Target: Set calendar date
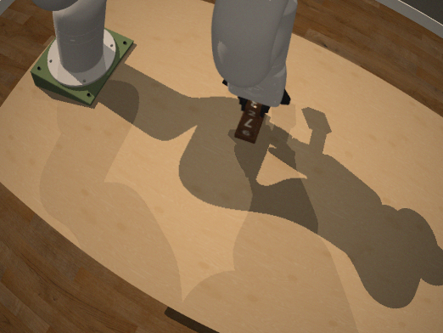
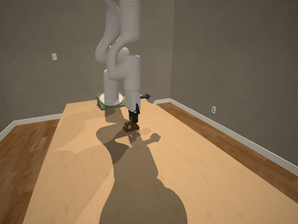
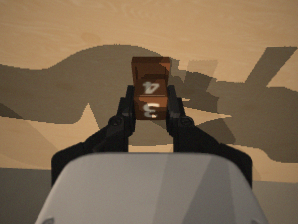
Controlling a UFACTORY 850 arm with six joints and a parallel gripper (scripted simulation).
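Right now the tray is 2 cm to the right of my hand and 6 cm below it.
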